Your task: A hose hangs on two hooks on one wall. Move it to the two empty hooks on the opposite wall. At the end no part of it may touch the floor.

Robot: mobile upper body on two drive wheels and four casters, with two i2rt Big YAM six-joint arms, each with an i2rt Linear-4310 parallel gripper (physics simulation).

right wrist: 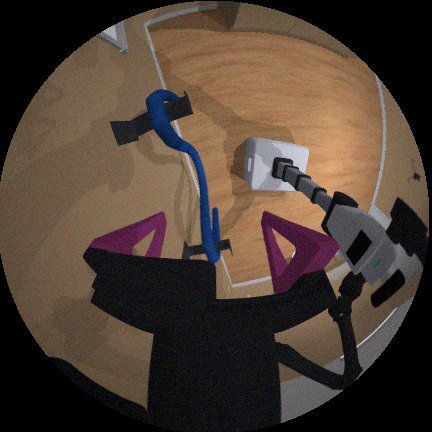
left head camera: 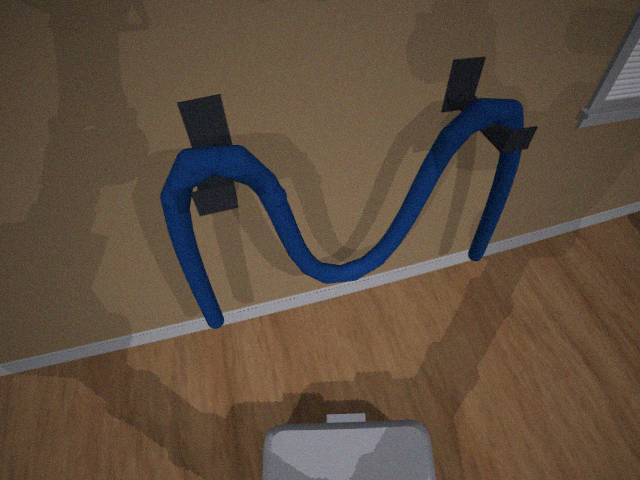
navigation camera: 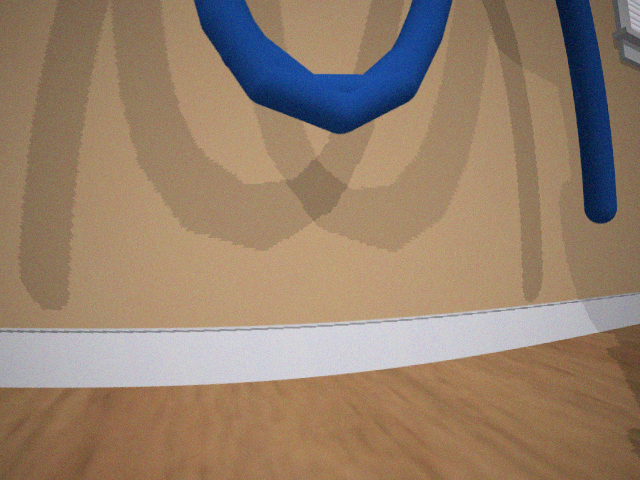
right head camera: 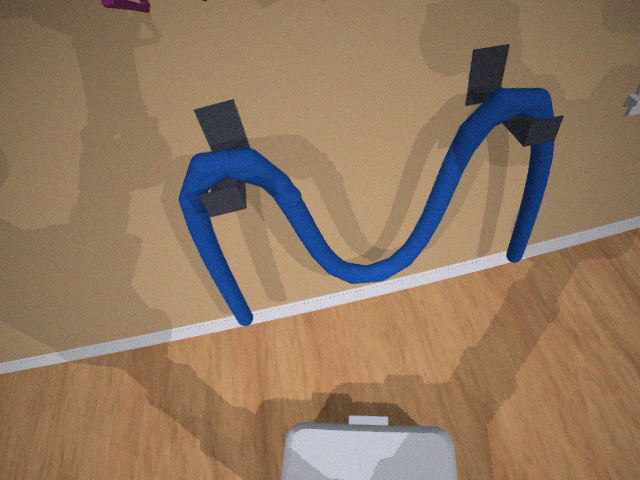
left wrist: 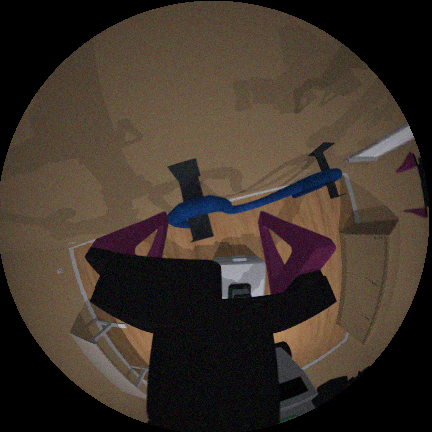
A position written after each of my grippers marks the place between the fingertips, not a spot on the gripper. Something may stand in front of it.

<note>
I see my left gripper (left wrist: 212, 216), my right gripper (right wrist: 213, 216) and a wooden cabinet (left wrist: 369, 250).
</note>
